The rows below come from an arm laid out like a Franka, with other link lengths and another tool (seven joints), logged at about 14 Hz.
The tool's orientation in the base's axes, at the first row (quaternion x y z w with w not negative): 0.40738 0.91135 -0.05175 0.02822
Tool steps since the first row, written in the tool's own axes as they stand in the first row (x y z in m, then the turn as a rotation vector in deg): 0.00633 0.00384 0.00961 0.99 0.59 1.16; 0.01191 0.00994 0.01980 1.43 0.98 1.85; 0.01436 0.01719 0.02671 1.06 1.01 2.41; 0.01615 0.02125 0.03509 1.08 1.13 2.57; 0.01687 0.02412 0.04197 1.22 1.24 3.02; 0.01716 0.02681 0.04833 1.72 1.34 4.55; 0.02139 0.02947 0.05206 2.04 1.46 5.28; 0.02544 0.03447 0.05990 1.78 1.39 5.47; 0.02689 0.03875 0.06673 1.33 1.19 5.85; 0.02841 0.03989 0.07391 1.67 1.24 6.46
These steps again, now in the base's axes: -0.00127 0.00610 -0.01041 -0.21 0.99 -1.29; -0.00034 0.01307 -0.02149 -0.21 1.49 -2.04; 0.00349 0.01888 -0.02909 0.07 1.17 -2.56; 0.00540 0.02191 -0.03787 0.15 1.25 -2.73; 0.00713 0.02354 -0.04498 0.14 1.37 -3.20; 0.00900 0.02479 -0.05151 -0.11 1.63 -4.77; 0.00820 0.02924 -0.05580 -0.22 1.86 -5.54; 0.00930 0.03463 -0.06432 -0.10 1.60 -5.70; 0.01158 0.03774 -0.07155 0.05 1.09 -6.02; 0.01149 0.03878 -0.07890 -0.13 1.30 -6.66
